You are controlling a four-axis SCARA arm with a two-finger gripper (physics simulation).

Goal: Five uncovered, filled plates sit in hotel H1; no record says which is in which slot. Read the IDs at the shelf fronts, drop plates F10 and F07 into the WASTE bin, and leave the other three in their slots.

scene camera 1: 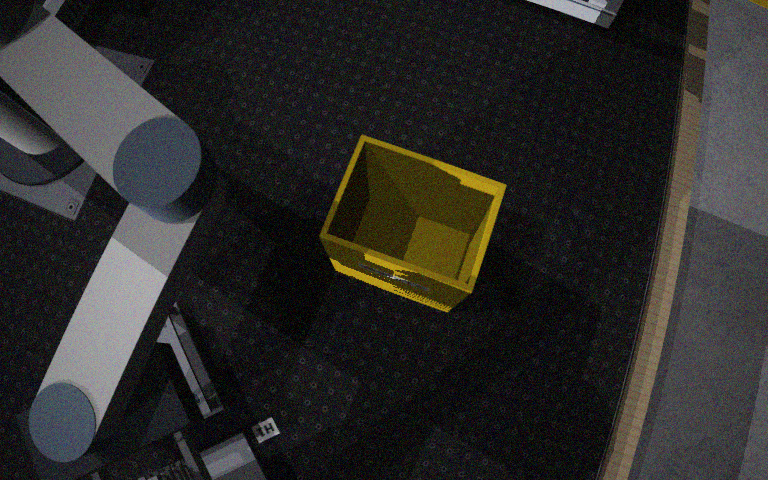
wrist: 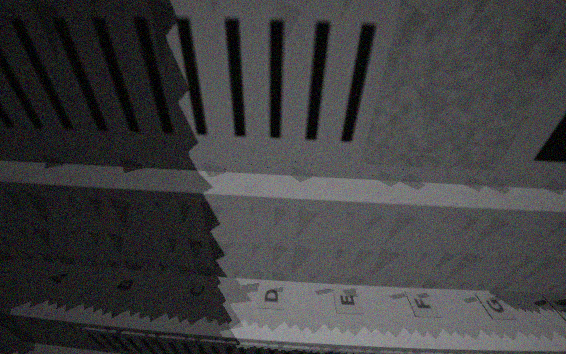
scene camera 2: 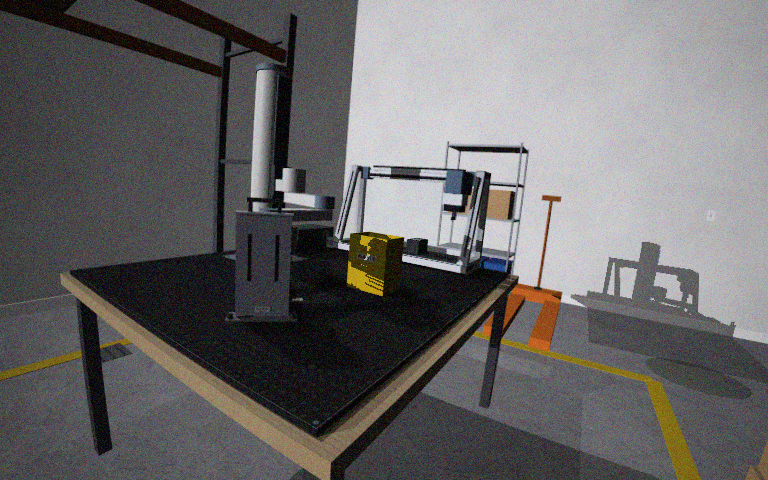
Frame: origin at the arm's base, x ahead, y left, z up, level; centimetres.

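Where they show: gripper, fingertip midpoint: point(wrist: 291, 150).
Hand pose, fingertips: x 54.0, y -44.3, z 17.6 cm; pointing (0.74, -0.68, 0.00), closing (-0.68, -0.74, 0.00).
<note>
Each offset is from my fingertips to the top centre of the thing. "*": to the spot under its first point. Level surfaces: height alone.
Hotel H1 point(scene camera 1: 229, 455) point(scene camera 2: 263, 229) is a tall grey tower; its label @(* dx +0.8, dy +12.6, dz -16.3 cm) point(scene camera 1: 266, 429) lies beside it. In the wrist view a close grey face with black bars point(wrist: 300, 75) fills the top. Below it a plate rim @(* dx -6.6, dy +4.7, dz +1.8 cm) point(wrist: 380, 302) shows row letters including D, E, F and G; its left part is in shadow. No full plate ID is legible. The yellow WASTE bin @(dx +10.7, dy +41.7, dz +3.7 cm) point(scene camera 1: 484, 237) point(scene camera 2: 365, 277) stands upright; no plate shows on the visible part of its floor. My gripper is at the hotel, shut on a plate, its fingers hidden under the arm and behind the tower.
The arm's forearm point(scene camera 1: 107, 305) reaches over the hotel side of the table @(dz -17.6 cm) point(scene camera 2: 198, 367). A white gantry machine @(* dx +31.1, dy +113.3, dz +6.2 cm) point(scene camera 2: 484, 226) stands behind the bin, with a small dark block @(* dx +2.0, dy +95.9, dz -6.7 cm) point(scene camera 2: 417, 245) at it. A grey bracket @(* dx -11.3, dy +16.8, dz -15.8 cm) point(scene camera 1: 195, 367) lies beside the forearm.
</note>
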